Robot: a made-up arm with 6 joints. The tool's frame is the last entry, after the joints.
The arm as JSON. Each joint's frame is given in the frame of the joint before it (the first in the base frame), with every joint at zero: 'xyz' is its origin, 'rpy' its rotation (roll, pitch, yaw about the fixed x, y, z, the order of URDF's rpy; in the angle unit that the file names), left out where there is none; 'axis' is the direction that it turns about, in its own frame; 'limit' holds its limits. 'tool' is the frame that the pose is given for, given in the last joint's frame.
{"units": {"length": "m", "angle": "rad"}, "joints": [
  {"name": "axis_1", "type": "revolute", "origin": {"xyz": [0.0, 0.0, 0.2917]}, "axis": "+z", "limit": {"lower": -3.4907, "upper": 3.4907}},
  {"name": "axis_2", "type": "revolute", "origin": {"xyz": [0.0, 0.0, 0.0]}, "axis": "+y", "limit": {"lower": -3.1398, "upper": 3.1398}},
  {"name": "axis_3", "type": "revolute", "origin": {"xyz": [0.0, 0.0, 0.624]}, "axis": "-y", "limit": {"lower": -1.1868, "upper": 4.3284}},
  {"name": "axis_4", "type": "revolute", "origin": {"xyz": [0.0, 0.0, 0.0]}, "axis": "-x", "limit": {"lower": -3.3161, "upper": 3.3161}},
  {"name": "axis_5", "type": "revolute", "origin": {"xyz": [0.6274, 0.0, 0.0]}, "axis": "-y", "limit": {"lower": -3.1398, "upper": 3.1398}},
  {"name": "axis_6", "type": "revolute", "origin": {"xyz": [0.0, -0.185, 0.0]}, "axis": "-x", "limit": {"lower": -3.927, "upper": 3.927}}
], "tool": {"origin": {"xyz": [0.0, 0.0, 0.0]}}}
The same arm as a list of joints. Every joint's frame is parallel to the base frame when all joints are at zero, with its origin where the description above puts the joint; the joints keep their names.
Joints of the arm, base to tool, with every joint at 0 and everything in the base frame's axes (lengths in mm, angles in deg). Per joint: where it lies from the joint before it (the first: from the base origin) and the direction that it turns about. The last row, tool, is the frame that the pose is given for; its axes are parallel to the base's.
axis_1: xyz 0 0 291.7 axis 0 0 1
axis_2: xyz 0 0 0 axis 0 1 0
axis_3: xyz 0 0 624 axis 0 -1 0
axis_4: xyz 0 0 0 axis -1 0 0
axis_5: xyz 627.4 0 0 axis 0 -1 0
axis_6: xyz 0 -185 0 axis -1 0 0
tool: xyz 0 0 0
Joint limits (deg, base to tool): -200..200 -179.9..179.9 -68..248 -190..190 -179.9..179.9 -225..225

